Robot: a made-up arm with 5 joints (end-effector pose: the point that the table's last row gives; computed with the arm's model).
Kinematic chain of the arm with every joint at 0, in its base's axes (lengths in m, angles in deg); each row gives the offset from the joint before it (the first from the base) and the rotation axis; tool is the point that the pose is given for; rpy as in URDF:
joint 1: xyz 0.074 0 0.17 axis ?
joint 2: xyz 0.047 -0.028 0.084 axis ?
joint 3: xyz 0.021 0 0.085 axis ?
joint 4: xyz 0.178 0 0.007 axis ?
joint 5: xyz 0.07 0.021 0 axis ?
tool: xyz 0 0 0 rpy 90 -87.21 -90
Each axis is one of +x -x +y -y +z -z.
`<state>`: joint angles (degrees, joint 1 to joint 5).
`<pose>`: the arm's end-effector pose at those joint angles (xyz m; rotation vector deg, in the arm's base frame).
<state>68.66 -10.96 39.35 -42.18 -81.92</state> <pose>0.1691 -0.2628 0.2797 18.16 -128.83 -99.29</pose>
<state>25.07 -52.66 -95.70 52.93 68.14</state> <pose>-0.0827 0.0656 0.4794 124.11 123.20 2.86</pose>
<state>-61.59 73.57 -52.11 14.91 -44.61</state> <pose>0.2510 0.3125 0.1578 43.76 -31.22 13.14</pose>
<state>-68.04 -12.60 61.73 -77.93 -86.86</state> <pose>0.1673 0.2126 0.2452 117.01 -23.07 -13.22</pose>
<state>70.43 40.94 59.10 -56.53 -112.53</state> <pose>0.1160 -0.1391 0.0798 -26.35 63.80 160.50</pose>
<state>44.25 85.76 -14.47 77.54 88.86</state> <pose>0.1674 -0.1007 0.0368 54.50 25.23 38.02</pose>
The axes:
joint 1: -z
joint 2: +y
joint 3: +y
joint 4: +y
joint 5: -x

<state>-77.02 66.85 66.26 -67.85 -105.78</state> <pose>0.0912 0.0434 0.0698 25.02 1.22 -31.05</pose>
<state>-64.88 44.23 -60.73 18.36 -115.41</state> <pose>0.2332 0.3230 0.3553 90.79 2.44 -42.10</pose>
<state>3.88 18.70 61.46 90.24 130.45</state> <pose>0.1358 -0.0112 0.1419 86.94 39.13 99.51</pose>
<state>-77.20 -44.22 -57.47 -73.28 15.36</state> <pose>0.0565 -0.1087 0.5086 -55.14 87.18 66.67</pose>
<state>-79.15 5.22 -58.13 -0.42 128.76</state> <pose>0.1221 0.2140 0.5391 65.08 150.32 -52.98</pose>
